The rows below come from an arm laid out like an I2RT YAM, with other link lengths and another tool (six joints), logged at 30 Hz.
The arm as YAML. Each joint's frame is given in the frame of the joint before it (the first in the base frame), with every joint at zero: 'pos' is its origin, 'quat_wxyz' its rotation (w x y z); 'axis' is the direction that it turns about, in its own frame. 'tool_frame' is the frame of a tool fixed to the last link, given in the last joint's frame.
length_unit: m
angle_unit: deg
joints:
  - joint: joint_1
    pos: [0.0, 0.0, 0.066]
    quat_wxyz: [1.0, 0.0, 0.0, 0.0]
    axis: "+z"
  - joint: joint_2
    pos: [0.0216, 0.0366, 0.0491]
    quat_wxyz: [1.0, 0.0, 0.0, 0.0]
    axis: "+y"
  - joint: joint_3
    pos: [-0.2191, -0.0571, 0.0]
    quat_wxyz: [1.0, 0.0, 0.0, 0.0]
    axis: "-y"
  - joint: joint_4
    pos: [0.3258, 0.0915, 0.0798]
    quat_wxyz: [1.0, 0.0, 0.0, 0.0]
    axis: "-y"
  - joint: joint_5
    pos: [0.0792, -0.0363, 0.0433]
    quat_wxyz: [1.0, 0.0, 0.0, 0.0]
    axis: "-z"
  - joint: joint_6
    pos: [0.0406, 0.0, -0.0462]
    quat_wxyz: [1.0, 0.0, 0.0, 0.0]
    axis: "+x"
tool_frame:
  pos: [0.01, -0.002, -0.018]
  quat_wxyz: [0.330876, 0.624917, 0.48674, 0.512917]
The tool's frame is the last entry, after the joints.
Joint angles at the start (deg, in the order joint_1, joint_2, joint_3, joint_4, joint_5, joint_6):
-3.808, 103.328, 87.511, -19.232, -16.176, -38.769
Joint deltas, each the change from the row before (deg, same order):
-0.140, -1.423, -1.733, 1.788, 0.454, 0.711
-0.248, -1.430, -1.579, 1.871, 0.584, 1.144
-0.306, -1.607, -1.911, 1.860, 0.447, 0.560
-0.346, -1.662, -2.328, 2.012, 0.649, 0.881
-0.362, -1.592, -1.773, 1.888, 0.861, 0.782
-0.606, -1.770, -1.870, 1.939, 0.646, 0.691
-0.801, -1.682, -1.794, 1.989, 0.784, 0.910
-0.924, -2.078, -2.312, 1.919, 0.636, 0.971
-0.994, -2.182, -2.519, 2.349, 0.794, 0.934
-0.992, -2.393, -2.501, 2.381, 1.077, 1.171
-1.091, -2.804, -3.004, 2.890, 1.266, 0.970
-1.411, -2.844, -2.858, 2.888, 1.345, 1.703
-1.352, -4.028, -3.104, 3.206, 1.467, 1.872
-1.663, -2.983, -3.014, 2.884, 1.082, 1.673
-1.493, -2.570, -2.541, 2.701, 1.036, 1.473
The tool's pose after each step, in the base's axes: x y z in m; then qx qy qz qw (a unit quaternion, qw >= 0). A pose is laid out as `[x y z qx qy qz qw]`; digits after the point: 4 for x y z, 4 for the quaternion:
[0.5039 0.0015 0.2298 0.5166 0.7758 0.2549 0.2576]
[0.5009 -0.0007 0.2329 0.5234 0.7652 0.2619 0.2681]
[0.4968 -0.0034 0.2349 0.5269 0.7571 0.2669 0.2792]
[0.4920 -0.0063 0.2342 0.5337 0.7473 0.2712 0.2884]
[0.4880 -0.0097 0.2369 0.5399 0.7361 0.2754 0.3013]
[0.4833 -0.0148 0.2403 0.5457 0.7241 0.2805 0.3150]
[0.4787 -0.0216 0.2436 0.5540 0.7095 0.2854 0.3291]
[0.4721 -0.0288 0.2456 0.5629 0.6946 0.2902 0.3412]
[0.4651 -0.0365 0.2474 0.5714 0.6779 0.2952 0.3563]
[0.4573 -0.0441 0.2507 0.5809 0.6579 0.3009 0.3730]
[0.4480 -0.0521 0.2540 0.5889 0.6357 0.3062 0.3940]
[0.4380 -0.0621 0.2582 0.6008 0.6074 0.3144 0.4139]
[0.4246 -0.0704 0.2691 0.6076 0.5734 0.3284 0.4406]
[0.4131 -0.0807 0.2719 0.6164 0.5436 0.3370 0.4594]
[0.4028 -0.0897 0.2749 0.6224 0.5156 0.3450 0.4773]

